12 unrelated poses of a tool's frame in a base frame.
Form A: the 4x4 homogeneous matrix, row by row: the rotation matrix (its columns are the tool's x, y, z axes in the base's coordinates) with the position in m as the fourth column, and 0 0 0 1 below. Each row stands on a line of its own.
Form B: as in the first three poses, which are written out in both.
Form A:
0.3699 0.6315 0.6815 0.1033
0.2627 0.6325 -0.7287 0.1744
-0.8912 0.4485 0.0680 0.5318
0 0 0 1
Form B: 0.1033 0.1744 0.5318; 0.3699 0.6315 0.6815; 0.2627 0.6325 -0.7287; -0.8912 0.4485 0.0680
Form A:
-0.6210 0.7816 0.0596 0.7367
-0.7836 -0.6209 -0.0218 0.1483
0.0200 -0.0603 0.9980 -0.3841
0 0 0 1
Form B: 0.7367 0.1483 -0.3841; -0.6210 0.7816 0.0596; -0.7836 -0.6209 -0.0218; 0.0200 -0.0603 0.9980
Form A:
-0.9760 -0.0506 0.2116 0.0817
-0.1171 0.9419 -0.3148 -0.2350
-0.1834 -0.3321 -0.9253 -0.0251
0 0 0 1
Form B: 0.0817 -0.2350 -0.0251; -0.9760 -0.0506 0.2116; -0.1171 0.9419 -0.3148; -0.1834 -0.3321 -0.9253
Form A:
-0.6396 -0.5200 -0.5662 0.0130
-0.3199 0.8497 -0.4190 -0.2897
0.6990 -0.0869 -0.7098 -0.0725
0 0 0 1
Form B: 0.0130 -0.2897 -0.0725; -0.6396 -0.5200 -0.5662; -0.3199 0.8497 -0.4190; 0.6990 -0.0869 -0.7098
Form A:
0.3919 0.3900 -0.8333 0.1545
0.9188 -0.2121 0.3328 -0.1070
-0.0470 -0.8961 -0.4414 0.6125
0 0 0 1
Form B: 0.1545 -0.1070 0.6125; 0.3919 0.3900 -0.8333; 0.9188 -0.2121 0.3328; -0.0470 -0.8961 -0.4414
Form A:
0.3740 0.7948 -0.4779 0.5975
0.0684 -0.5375 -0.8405 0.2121
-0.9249 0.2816 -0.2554 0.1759
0 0 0 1
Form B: 0.5975 0.2121 0.1759; 0.3740 0.7948 -0.4779; 0.0684 -0.5375 -0.8405; -0.9249 0.2816 -0.2554
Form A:
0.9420 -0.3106 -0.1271 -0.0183
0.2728 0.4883 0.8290 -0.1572
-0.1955 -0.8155 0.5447 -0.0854
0 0 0 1
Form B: -0.0183 -0.1572 -0.0854; 0.9420 -0.3106 -0.1271; 0.2728 0.4883 0.8290; -0.1955 -0.8155 0.5447
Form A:
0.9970 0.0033 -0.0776 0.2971
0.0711 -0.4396 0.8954 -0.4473
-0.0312 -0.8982 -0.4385 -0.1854
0 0 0 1
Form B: 0.2971 -0.4473 -0.1854; 0.9970 0.0033 -0.0776; 0.0711 -0.4396 0.8954; -0.0312 -0.8982 -0.4385
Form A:
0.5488 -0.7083 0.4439 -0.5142
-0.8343 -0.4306 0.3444 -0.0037
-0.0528 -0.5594 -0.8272 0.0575
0 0 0 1
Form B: -0.5142 -0.0037 0.0575; 0.5488 -0.7083 0.4439; -0.8343 -0.4306 0.3444; -0.0528 -0.5594 -0.8272
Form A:
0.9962 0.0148 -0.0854 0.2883
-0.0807 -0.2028 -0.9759 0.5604
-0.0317 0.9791 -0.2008 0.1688
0 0 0 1
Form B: 0.2883 0.5604 0.1688; 0.9962 0.0148 -0.0854; -0.0807 -0.2028 -0.9759; -0.0317 0.9791 -0.2008
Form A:
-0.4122 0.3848 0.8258 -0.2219
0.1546 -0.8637 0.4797 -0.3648
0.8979 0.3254 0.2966 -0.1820
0 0 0 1
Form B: -0.2219 -0.3648 -0.1820; -0.4122 0.3848 0.8258; 0.1546 -0.8637 0.4797; 0.8979 0.3254 0.2966
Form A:
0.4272 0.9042 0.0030 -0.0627
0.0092 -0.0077 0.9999 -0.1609
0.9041 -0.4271 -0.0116 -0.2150
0 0 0 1
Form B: -0.0627 -0.1609 -0.2150; 0.4272 0.9042 0.0030; 0.0092 -0.0077 0.9999; 0.9041 -0.4271 -0.0116
